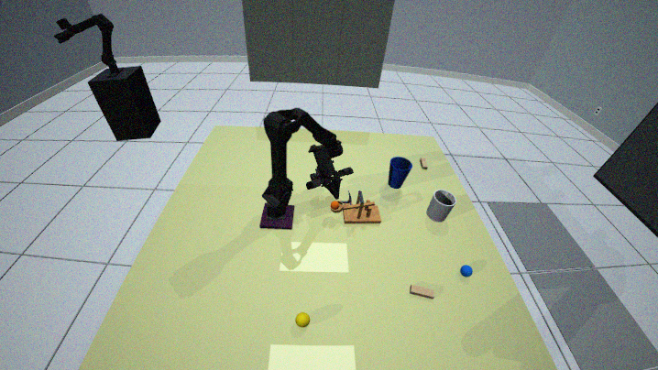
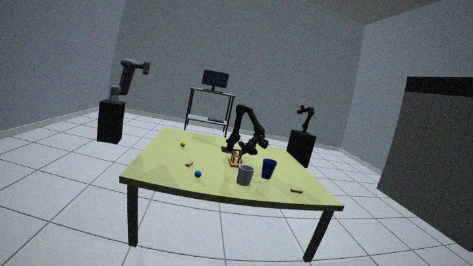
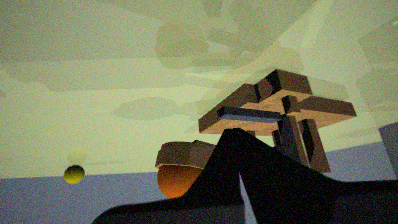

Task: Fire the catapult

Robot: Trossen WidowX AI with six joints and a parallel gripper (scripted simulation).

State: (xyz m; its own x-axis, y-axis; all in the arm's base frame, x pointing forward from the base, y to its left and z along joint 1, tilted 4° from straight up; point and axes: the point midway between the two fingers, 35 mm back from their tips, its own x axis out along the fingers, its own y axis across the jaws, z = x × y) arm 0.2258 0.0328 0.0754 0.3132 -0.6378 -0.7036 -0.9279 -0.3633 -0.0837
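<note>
Now: the orange ball 2 cm behind my gripper tip, 5 cm to the right of it and 2 cm above it. The rest, counted from my gripper tip: wooden catapult: 5 cm ahead, 4 cm to the right, 1 cm above; white mug: 40 cm ahead, 10 cm to the right, 2 cm below; blue cup: 29 cm ahead, 10 cm to the left, 1 cm below.
</note>
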